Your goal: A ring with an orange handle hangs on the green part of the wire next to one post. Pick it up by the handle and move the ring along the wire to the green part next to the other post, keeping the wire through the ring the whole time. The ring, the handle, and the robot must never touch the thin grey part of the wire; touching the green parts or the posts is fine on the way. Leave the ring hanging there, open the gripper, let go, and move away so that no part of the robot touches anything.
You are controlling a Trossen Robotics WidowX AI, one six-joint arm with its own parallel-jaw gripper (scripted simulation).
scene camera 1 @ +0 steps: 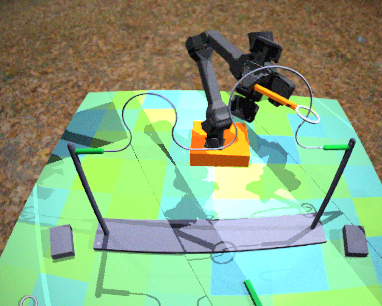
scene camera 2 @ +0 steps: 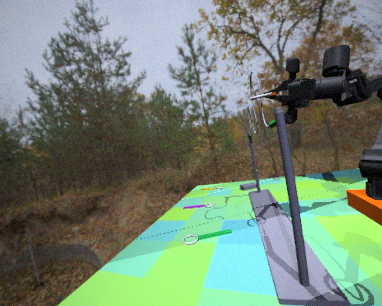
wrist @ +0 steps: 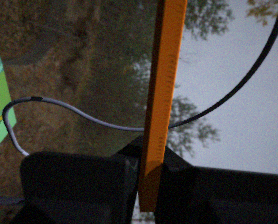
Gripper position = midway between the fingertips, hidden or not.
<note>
I see my gripper (scene camera 1: pixel 243 88), a grey block (scene camera 1: pixel 61 237) and a grey base plate (scene camera 1: pixel 261 233).
My gripper is seen too in scene camera 2 (scene camera 2: pixel 263 95) and in the wrist view (wrist: pixel 146 141).
</note>
